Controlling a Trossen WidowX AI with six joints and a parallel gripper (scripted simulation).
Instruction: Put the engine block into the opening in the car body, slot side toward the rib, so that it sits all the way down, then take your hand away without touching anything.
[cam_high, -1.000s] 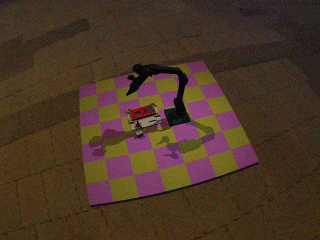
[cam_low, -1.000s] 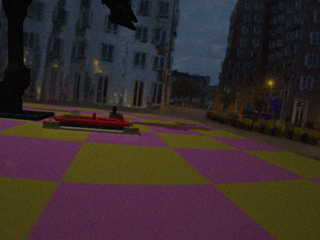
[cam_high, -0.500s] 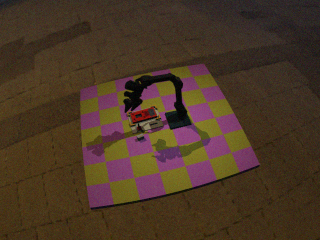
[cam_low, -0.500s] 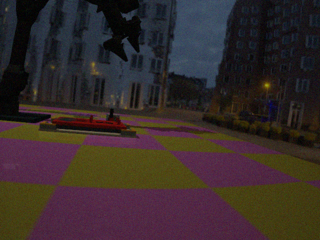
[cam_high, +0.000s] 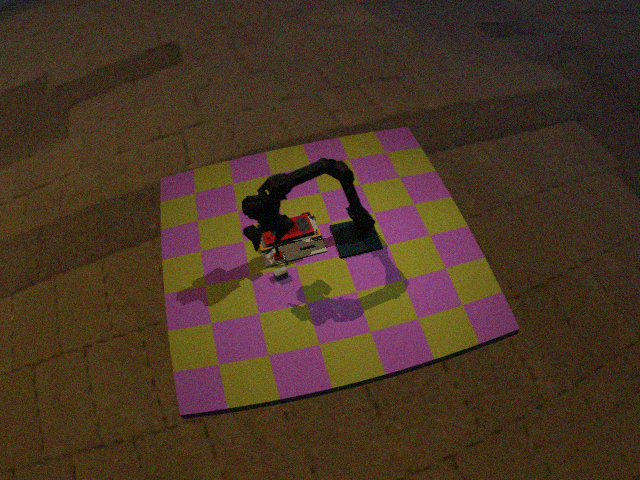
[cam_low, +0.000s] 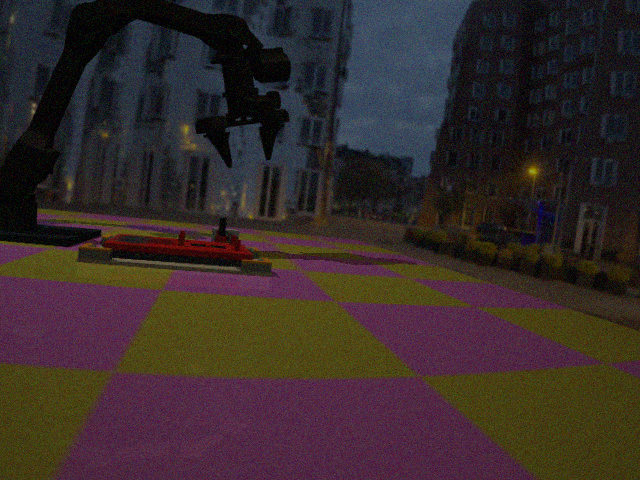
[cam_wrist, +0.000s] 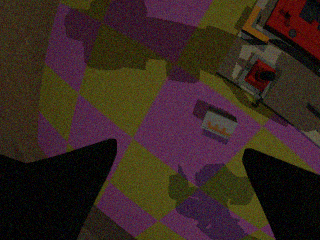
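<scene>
Right now my gripper tip is 40 mm past the engine block, 10 mm to the right of it and 160 mm above it. The rest, counted from my gripper tip: fixture plate: 70 mm behind, 200 mm to the right, 160 mm below.
</scene>
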